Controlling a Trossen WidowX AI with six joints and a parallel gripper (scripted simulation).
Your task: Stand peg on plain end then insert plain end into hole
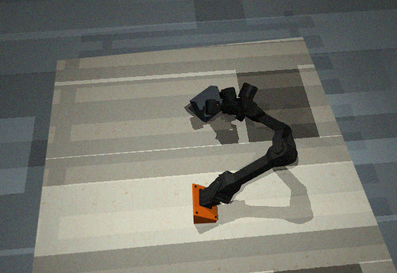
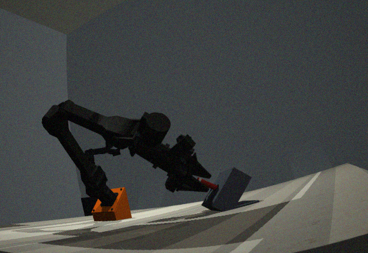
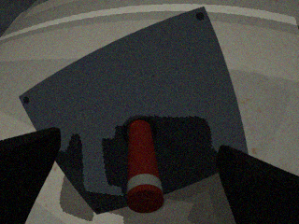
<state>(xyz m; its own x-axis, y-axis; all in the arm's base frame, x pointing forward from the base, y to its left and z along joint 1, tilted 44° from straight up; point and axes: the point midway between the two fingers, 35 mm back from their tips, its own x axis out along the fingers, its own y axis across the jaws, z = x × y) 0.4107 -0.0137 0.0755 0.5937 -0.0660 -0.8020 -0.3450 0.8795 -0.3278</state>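
Right now my gripper tip is 10 mm past the peg and 10 mm to the left of it. Round my gripper tip: grey sloped panel: 30 mm ahead, 30 mm to the left, 30 mm below; then thin foot plate: 40 mm ahead, 40 mm to the left, 80 mm below.
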